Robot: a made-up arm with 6 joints.
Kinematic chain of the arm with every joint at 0, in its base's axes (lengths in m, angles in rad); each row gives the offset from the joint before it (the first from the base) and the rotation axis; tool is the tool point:
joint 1: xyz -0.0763 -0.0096 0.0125 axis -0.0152 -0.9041 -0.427
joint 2: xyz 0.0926 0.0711 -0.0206 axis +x
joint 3: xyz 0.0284 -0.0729 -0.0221 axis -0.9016 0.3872 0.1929
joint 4: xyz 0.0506 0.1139 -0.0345 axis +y
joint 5: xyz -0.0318 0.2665 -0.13 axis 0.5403 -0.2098 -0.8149
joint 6: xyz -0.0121 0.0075 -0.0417 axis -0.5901 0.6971 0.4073
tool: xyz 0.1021 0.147 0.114
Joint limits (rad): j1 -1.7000..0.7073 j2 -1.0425..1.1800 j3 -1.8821..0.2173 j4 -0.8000..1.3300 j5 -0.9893..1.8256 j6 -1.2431..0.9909
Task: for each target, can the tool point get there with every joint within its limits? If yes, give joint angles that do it. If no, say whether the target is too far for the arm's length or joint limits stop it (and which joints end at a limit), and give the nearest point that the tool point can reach.
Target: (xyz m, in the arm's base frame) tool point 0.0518 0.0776 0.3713
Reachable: yes | joints 0.3880 0.8030 -0.5974 0.5744 0.4500 -0.6252
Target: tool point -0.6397 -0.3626 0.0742
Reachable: no: joint limits stop it (at a limit: joint 1, joint 2, joint 3, joint 6) | nearest point -0.5686 -0.2836 0.0344 | short by 0.114 m
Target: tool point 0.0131 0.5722 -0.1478
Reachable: yes | joints -0.7640 0.2099 0.0535 -0.5418 0.8458 0.7655
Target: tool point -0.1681 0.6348 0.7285
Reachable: no: too far | nearest point -0.0549 0.4267 0.5585 | short by 0.292 m
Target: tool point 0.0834 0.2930 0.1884
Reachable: yes | joints -0.8484 -0.6432 -1.5542 -0.2920 0.5066 -0.8176
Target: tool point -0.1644 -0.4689 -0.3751
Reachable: no: joint limits stop it (at a limit: joint 1, joint 2, joint 3, joint 4, joint 6) | nearest point -0.0510 -0.3461 -0.3191 | short by 0.176 m
